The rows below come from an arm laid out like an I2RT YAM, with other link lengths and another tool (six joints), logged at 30 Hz.
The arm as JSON. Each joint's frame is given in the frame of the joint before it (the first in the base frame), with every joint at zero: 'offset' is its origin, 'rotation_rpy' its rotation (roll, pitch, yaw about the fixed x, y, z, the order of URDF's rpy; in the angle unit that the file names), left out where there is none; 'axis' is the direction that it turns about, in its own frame. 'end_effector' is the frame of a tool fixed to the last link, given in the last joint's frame.
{
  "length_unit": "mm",
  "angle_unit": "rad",
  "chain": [
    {
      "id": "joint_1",
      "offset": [
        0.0,
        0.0,
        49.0
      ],
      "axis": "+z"
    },
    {
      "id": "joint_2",
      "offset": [
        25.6,
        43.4,
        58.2
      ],
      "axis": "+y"
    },
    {
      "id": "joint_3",
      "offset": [
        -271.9,
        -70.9,
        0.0
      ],
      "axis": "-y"
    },
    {
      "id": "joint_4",
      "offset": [
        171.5,
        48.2,
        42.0
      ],
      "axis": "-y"
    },
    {
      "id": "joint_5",
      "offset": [
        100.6,
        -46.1,
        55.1
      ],
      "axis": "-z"
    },
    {
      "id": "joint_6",
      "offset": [
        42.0,
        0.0,
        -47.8
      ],
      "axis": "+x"
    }
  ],
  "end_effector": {
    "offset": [
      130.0,
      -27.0,
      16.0
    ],
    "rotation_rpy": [
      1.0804,
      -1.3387,
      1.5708
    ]
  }
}
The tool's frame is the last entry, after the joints.
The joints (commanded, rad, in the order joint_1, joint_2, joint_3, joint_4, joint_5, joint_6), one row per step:
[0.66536 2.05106 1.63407 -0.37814 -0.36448 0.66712]
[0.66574 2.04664 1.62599 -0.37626 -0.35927 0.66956]
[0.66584 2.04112 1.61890 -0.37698 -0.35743 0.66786]
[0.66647 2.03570 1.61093 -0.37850 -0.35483 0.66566]
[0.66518 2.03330 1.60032 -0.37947 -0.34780 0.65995]
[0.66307 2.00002 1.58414 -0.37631 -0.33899 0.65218]
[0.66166 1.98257 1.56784 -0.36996 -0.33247 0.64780]
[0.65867 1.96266 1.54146 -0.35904 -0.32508 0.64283]
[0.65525 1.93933 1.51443 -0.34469 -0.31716 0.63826]
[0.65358 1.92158 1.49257 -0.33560 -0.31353 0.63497]
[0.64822 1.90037 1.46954 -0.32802 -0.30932 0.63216]
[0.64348 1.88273 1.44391 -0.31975 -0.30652 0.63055]
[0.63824 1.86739 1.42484 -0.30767 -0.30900 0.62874]
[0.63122 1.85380 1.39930 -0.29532 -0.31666 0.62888]
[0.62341 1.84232 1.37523 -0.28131 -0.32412 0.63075]
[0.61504 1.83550 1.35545 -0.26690 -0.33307 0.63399]
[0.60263 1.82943 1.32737 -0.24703 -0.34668 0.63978]
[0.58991 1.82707 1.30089 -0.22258 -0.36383 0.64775]
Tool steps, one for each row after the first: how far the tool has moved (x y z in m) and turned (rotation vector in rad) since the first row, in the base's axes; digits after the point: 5 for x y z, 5 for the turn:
[-0.00073 -0.00145 -0.00060 -0.00331 0.00077 -0.00490]
[-0.00194 -0.00274 -0.00063 -0.00626 0.00059 -0.00494]
[-0.00349 -0.00413 -0.00120 -0.01090 0.00113 -0.00464]
[-0.00418 -0.00708 -0.00412 -0.02227 0.00137 -0.00692]
[-0.00518 -0.01119 0.00662 -0.01707 -0.02363 -0.01016]
[-0.00611 -0.01427 0.01019 -0.01749 -0.03530 -0.01333]
[-0.00763 -0.01898 0.01203 -0.02055 -0.04530 -0.01828]
[-0.00872 -0.02373 0.01582 -0.02001 -0.06008 -0.02449]
[-0.01067 -0.02707 0.01781 -0.02011 -0.06773 -0.02668]
[-0.01206 -0.03236 0.02057 -0.02006 -0.07586 -0.03332]
[-0.01413 -0.03743 0.02075 -0.02220 -0.07828 -0.03899]
[-0.01495 -0.04066 0.02312 -0.01649 -0.08501 -0.04154]
[-0.01700 -0.04470 0.02231 -0.01212 -0.08204 -0.04321]
[-0.01835 -0.04866 0.02137 -0.00668 -0.07882 -0.04697]
[-0.01882 -0.05195 0.02002 0.00007 -0.07414 -0.05112]
[-0.01956 -0.05669 0.01637 0.00811 -0.06300 -0.05758]
[-0.01972 -0.06039 0.01268 0.02042 -0.05101 -0.06327]

